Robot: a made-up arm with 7 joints.
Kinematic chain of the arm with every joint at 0, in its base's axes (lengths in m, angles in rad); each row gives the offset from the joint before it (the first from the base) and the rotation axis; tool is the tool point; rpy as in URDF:
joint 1: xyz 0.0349 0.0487 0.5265 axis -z
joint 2: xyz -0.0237 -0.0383 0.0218 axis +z
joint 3: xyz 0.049 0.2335 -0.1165 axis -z
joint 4: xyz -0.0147 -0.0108 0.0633 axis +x
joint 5: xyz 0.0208 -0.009 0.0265 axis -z
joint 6: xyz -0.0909 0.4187 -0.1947 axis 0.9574 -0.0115 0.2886
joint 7: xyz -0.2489 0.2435 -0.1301 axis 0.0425 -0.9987 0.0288
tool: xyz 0.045 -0.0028 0.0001 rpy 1.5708 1.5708 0
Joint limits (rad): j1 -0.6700..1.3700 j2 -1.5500..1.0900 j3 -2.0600..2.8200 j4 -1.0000..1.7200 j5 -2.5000..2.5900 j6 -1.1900..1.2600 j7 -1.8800..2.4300
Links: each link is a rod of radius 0.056 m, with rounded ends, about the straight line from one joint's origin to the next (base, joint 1, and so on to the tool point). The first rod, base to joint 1, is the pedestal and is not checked.
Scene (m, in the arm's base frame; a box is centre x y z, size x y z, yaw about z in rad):
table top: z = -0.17
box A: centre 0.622 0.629 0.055 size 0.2 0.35 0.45 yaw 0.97
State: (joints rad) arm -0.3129 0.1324 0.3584 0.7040 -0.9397 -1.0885 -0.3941
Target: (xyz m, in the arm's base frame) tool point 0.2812 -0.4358 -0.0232
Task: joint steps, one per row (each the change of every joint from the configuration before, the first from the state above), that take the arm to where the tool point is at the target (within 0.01 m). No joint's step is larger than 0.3 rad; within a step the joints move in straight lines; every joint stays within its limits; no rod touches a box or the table.
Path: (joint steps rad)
1: 0.1314 -0.1664 0.1751 0.0160 0.2776 0.0443 -0.0319
2: 0.1314 -0.1663 0.1751 0.0159 0.2775 0.0444 -0.0318
3: 0.1314 -0.1664 0.1751 0.0160 0.2776 0.0443 -0.0319
4: 0.2135 -0.1410 0.2308 -0.2798 0.1855 -0.0782 0.0534
5: 0.2134 -0.1410 0.2307 -0.2798 0.1855 -0.0781 0.0534
6: 0.2135 -0.1411 0.2308 -0.2798 0.1855 -0.0782 0.0535

